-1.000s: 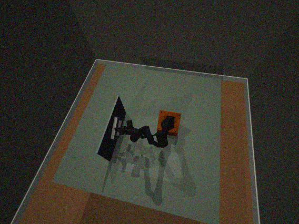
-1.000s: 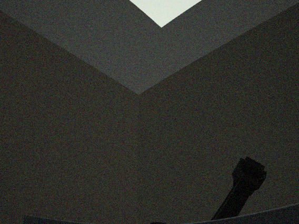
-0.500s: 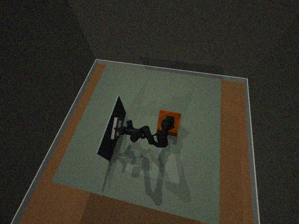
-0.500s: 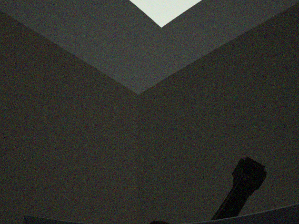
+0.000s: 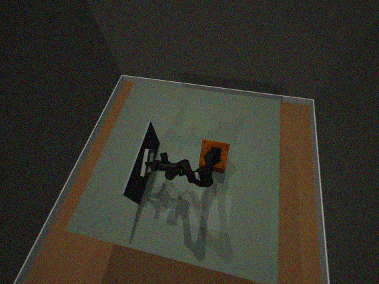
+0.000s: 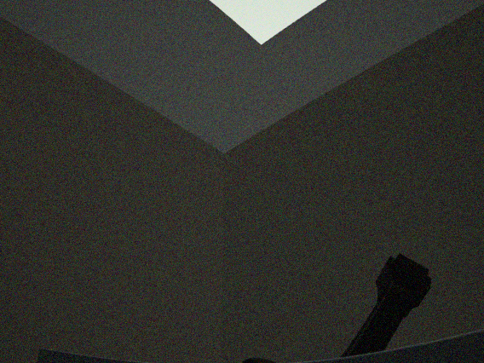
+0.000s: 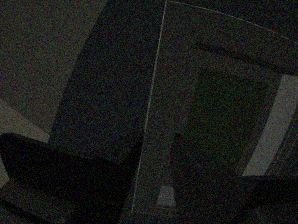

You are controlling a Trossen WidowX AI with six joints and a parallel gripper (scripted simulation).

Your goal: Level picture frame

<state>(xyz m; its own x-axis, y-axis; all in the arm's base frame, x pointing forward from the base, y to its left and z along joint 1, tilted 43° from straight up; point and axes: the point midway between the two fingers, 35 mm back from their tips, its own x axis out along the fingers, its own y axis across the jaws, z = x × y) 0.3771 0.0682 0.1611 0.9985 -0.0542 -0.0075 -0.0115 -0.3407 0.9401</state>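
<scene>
The picture frame lies 5 cm below my gripper tip, 2 cm to the right of it and 1 cm ahead of it. From my gripper tip the other things lie so: wall panel 6 cm below, 2 cm ahead, 1 cm to the right.
</scene>
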